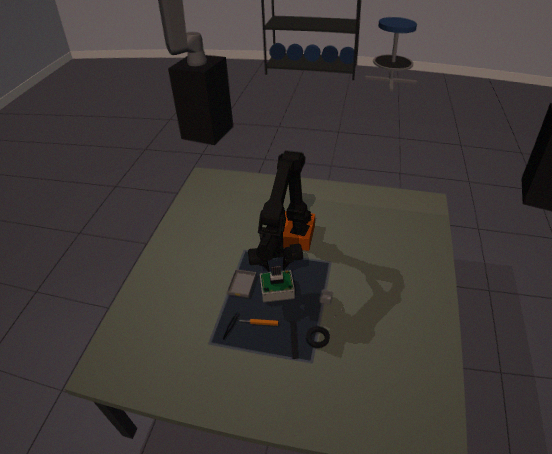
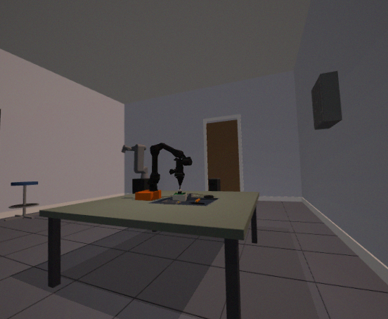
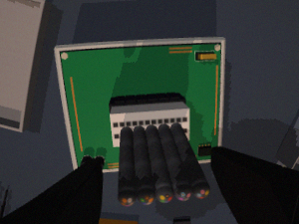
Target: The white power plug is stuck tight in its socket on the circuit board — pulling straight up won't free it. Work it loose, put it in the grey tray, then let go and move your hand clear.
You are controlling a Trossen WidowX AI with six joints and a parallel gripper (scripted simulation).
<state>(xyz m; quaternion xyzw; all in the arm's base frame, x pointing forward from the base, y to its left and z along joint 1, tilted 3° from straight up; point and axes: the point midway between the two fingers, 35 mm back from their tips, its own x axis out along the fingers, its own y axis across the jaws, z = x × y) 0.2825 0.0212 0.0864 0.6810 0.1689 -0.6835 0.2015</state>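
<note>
The white power plug is 30 mm below my gripper tip. Also, from my gripper tip: grey tray: 20 mm ahead, 140 mm to the right, 120 mm below; then dark mat: 40 mm ahead, 10 mm to the left, 120 mm below; then black bar: 180 mm ahead, 140 mm to the left, 120 mm below.
</note>
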